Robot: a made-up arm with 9 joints. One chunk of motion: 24 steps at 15 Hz.
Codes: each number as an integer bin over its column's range. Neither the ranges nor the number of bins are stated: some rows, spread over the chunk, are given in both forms.
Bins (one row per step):
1: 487 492 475 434 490 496 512 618 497
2: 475 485 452 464 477 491 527 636 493
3: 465 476 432 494 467 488 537 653 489
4: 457 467 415 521 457 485 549 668 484
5: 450 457 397 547 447 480 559 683 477
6: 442 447 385 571 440 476 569 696 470
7: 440 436 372 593 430 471 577 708 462
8: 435 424 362 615 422 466 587 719 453
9: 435 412 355 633 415 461 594 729 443
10: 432 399 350 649 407 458 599 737 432
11: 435 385 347 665 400 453 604 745 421
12: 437 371 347 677 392 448 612 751 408
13: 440 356 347 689 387 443 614 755 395
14: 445 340 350 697 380 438 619 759 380
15: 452 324 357 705 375 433 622 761 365
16: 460 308 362 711 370 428 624 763 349
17: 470 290 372 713 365 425 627 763 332
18: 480 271 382 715 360 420 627 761 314
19: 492 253 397 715 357 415 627 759 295
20: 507 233 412 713 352 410 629 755 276
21: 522 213 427 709 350 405 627 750 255
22: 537 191 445 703 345 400 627 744 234
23: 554 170 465 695 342 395 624 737 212
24: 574 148 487 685 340 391 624 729 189
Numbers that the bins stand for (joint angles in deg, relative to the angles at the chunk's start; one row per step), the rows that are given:
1: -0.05 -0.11 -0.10 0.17 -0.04 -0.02 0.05 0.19 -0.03
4: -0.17 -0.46 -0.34 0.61 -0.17 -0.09 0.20 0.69 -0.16
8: -0.26 -1.06 -0.55 1.08 -0.31 -0.20 0.35 1.20 -0.47
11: -0.26 -1.60 -0.61 1.33 -0.40 -0.28 0.42 1.46 -0.79
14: -0.22 -2.24 -0.60 1.49 -0.48 -0.37 0.48 1.60 -1.20
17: -0.12 -2.94 -0.51 1.57 -0.54 -0.45 0.51 1.64 -1.68
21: 0.09 -4.02 -0.29 1.55 -0.60 -0.57 0.51 1.51 -2.45
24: 0.30 -4.93 -0.05 1.43 -0.64 -0.65 0.50 1.30 -3.11
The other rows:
2: -0.10 -0.20 -0.19 0.32 -0.09 -0.05 0.11 0.37 -0.07
3: -0.14 -0.33 -0.27 0.47 -0.13 -0.07 0.15 0.54 -0.11
5: -0.20 -0.60 -0.41 0.74 -0.21 -0.12 0.24 0.84 -0.23
6: -0.23 -0.74 -0.46 0.86 -0.24 -0.14 0.28 0.97 -0.30
7: -0.24 -0.89 -0.51 0.97 -0.28 -0.17 0.31 1.09 -0.38
9: -0.26 -1.23 -0.58 1.17 -0.34 -0.23 0.38 1.30 -0.57
10: -0.27 -1.41 -0.60 1.25 -0.37 -0.25 0.40 1.38 -0.68
12: -0.25 -1.80 -0.61 1.39 -0.43 -0.31 0.45 1.52 -0.92
13: -0.24 -2.01 -0.61 1.45 -0.45 -0.34 0.46 1.56 -1.05
15: -0.19 -2.46 -0.57 1.53 -0.50 -0.40 0.49 1.62 -1.35
16: -0.16 -2.68 -0.55 1.56 -0.52 -0.43 0.50 1.64 -1.51
18: -0.08 -3.20 -0.47 1.58 -0.56 -0.48 0.51 1.62 -1.86
19: -0.03 -3.45 -0.41 1.58 -0.57 -0.51 0.51 1.60 -2.05
20: 0.03 -3.73 -0.35 1.57 -0.59 -0.54 0.52 1.56 -2.24
22: 0.15 -4.32 -0.22 1.52 -0.62 -0.60 0.51 1.45 -2.66
23: 0.22 -4.62 -0.14 1.48 -0.63 -0.63 0.50 1.38 -2.88

